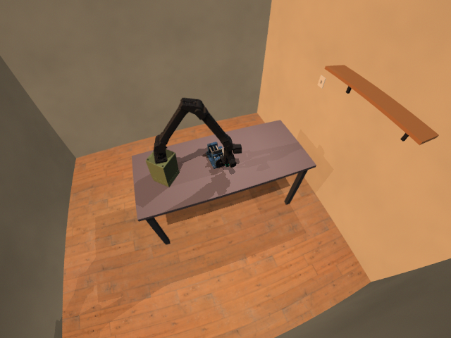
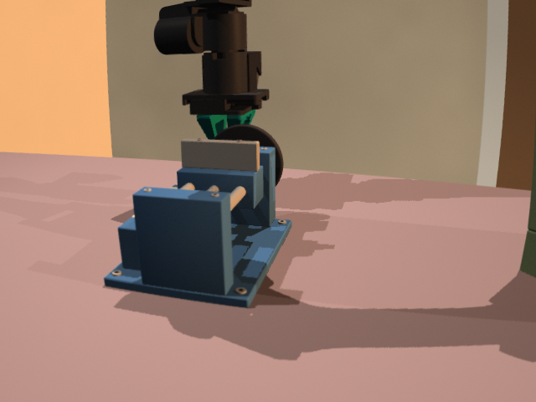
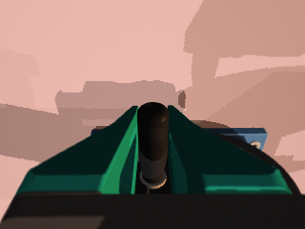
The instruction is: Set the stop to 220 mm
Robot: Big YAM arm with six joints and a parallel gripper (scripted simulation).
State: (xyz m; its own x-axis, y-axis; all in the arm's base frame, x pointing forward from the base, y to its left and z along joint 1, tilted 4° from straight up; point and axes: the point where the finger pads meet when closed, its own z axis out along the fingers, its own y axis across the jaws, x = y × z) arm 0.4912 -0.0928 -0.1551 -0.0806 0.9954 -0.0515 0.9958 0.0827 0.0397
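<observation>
My hand is 13 cm to the right of the grey stop plate, 3 cm past it and 2 cm below it. Round my hand: black crank handle (1 cm to the left).
</observation>
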